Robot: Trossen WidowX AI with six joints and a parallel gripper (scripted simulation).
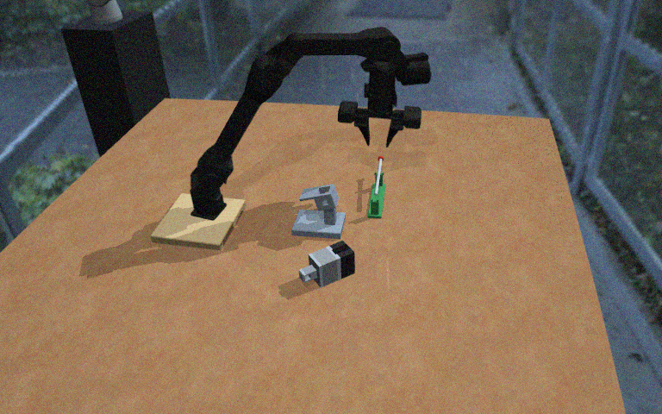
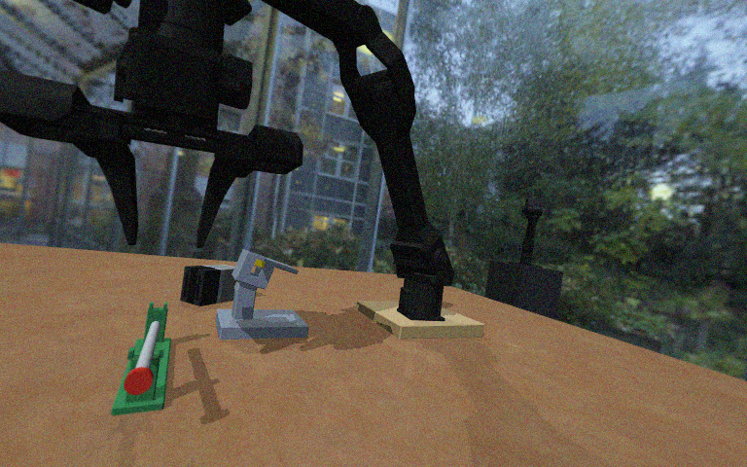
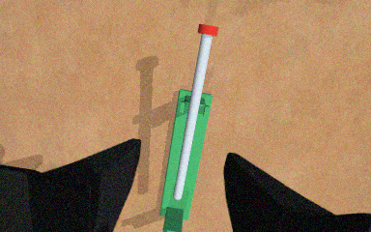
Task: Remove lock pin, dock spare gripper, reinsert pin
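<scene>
My gripper tip is 10 cm above the green cradle, 5 cm to the left of it and 1 cm short of it. Round my gripper tip: socket (19 cm to the right, 7 cm below, 7 cm behind); then spare gripper (34 cm to the right, 9 cm below, 1 cm behind).
</scene>
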